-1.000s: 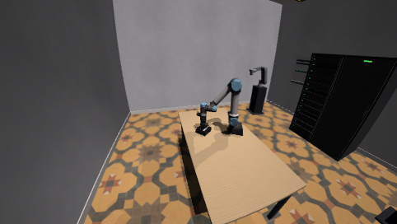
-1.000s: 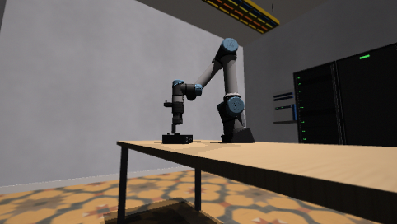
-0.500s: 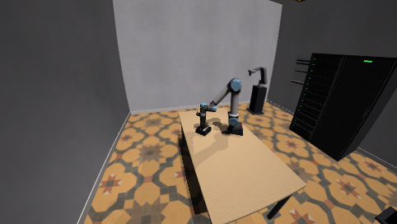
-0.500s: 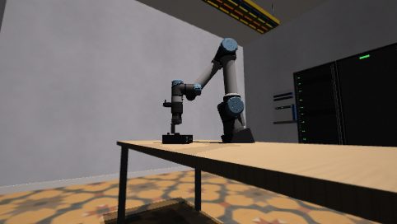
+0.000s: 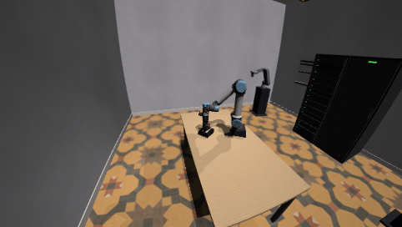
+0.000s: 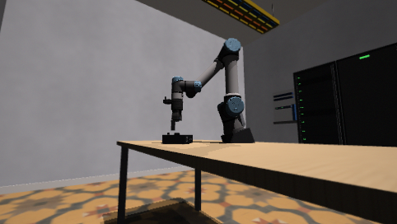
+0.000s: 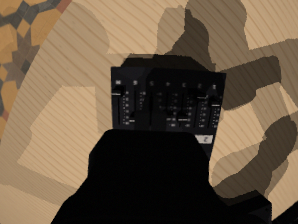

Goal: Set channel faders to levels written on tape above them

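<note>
Now: hand 40 mm short of the master fader cap, 30 mm to the right of it and 30 mm above it.
</note>
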